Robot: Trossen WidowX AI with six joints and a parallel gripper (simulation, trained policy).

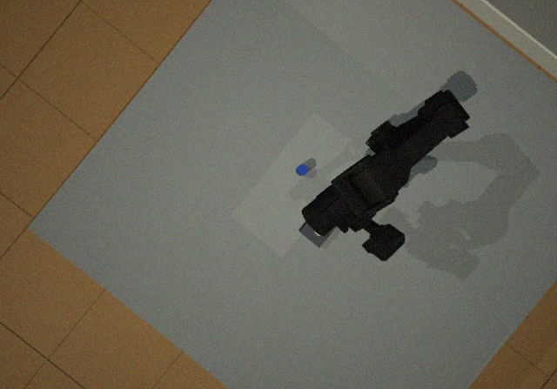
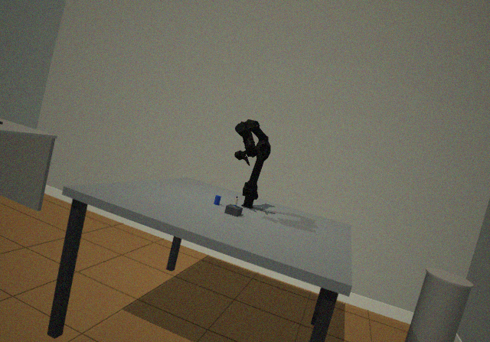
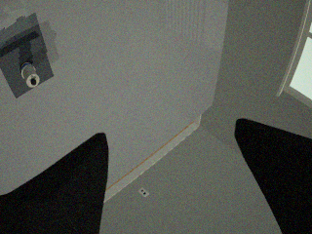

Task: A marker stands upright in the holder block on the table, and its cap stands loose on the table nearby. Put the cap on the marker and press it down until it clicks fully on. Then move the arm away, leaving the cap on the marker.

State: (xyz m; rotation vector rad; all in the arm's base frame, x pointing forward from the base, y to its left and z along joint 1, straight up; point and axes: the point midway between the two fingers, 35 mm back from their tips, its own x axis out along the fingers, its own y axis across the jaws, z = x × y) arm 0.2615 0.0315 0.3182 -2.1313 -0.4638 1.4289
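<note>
Now: gripper tip 27 cm above the blue cap, 18 cm to the left of it and 6 cm past it. Round my gripper tip: dark holder block: 27 cm below, 5 cm ahead, 4 cm to the right.
</note>
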